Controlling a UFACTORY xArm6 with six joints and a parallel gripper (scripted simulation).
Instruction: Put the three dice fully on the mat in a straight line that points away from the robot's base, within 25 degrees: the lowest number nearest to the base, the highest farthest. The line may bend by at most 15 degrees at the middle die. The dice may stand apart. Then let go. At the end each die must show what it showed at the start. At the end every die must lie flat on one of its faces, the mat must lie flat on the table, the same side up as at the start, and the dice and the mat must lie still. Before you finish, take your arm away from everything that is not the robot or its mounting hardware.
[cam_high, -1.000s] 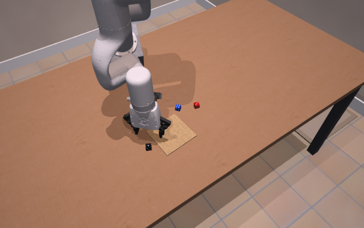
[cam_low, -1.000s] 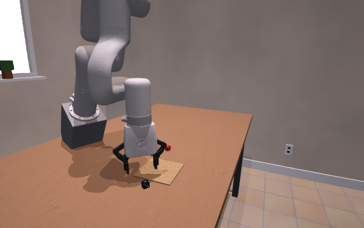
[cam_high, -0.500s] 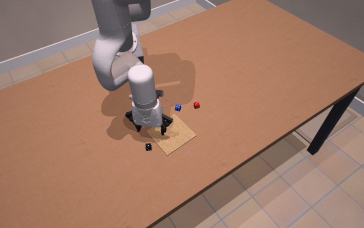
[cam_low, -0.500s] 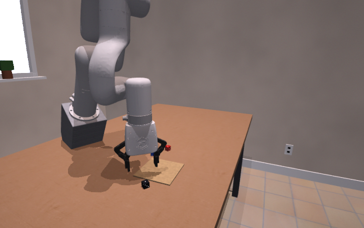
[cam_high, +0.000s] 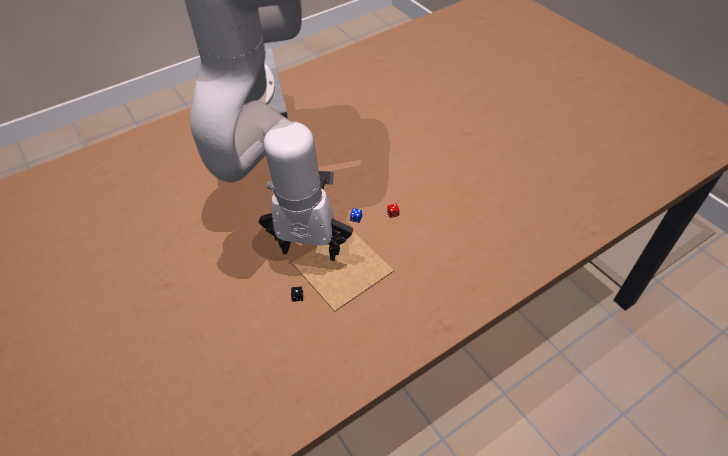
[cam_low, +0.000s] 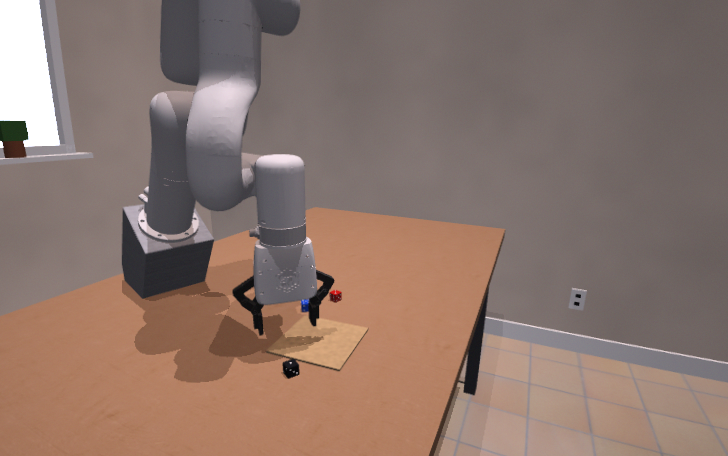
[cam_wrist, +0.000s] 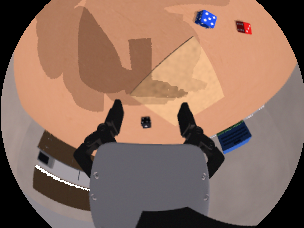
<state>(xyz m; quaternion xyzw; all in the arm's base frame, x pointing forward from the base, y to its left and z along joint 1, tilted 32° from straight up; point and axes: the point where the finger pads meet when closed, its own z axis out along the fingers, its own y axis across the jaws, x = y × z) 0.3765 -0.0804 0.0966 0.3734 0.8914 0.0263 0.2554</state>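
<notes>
My gripper is now 40 mm past the blue die, 140 mm to the right of it and 40 mm above it. Also, from my hand: red die 210 mm to the left, 40 mm below; then black die 40 mm ahead, 60 mm to the right, 40 mm below; then tan mat 40 mm ahead, 40 mm to the left, 50 mm below.
</notes>
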